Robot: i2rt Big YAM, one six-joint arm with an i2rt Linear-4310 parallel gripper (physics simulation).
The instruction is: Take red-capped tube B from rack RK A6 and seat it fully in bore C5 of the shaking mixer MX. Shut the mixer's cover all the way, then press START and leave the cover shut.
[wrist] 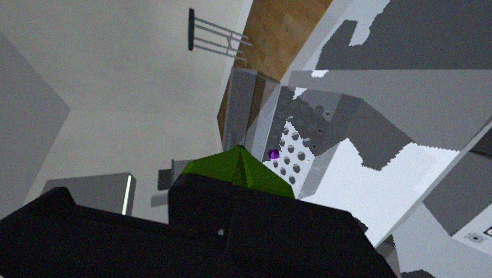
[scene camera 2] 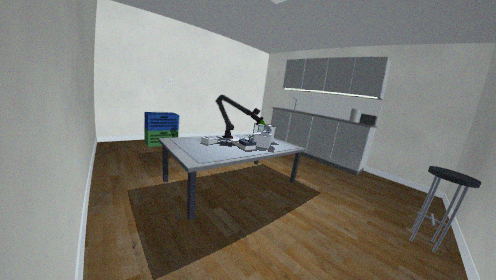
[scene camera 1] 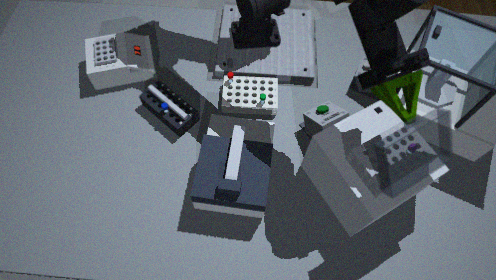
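Note:
Red-capped tube B stands upright at a corner of white rack RK. Mixer MX stands at the right. Its bored block shows several holes and one purple-capped tube; I cannot tell which hole is C5. The smoky clear cover looks raised at the block's far side in the wrist view; its exact angle is unclear. The green START button is on a box beside the mixer. My gripper is shut and empty, above the mixer near the block and cover.
A green-capped tube also stands in the rack. A dark-lidded machine is in front of it. A black rack with a blue-capped tube and a white block device are left. A glass-walled case stands behind the mixer, close to the arm.

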